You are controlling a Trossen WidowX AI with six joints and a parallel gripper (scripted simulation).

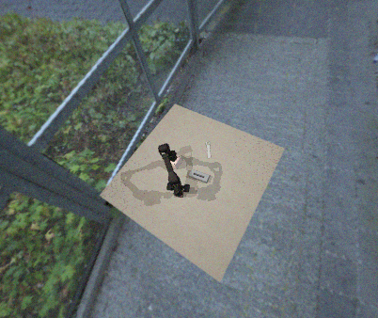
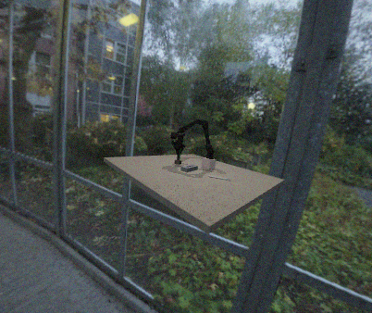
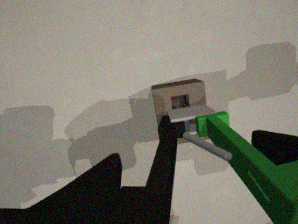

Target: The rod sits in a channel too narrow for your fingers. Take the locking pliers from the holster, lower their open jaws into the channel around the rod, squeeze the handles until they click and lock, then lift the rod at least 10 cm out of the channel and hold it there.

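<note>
Now: gripper tip 90 mm above the dark holster and 10 mm past it. The rest, counted from my gripper tip: grey block: 220 mm to the left, 80 mm below, 50 mm ahead; then white bar: 540 mm to the left, 100 mm below, 20 mm behind; then dark rod: 230 mm to the left, 90 mm below, 60 mm ahead.
</note>
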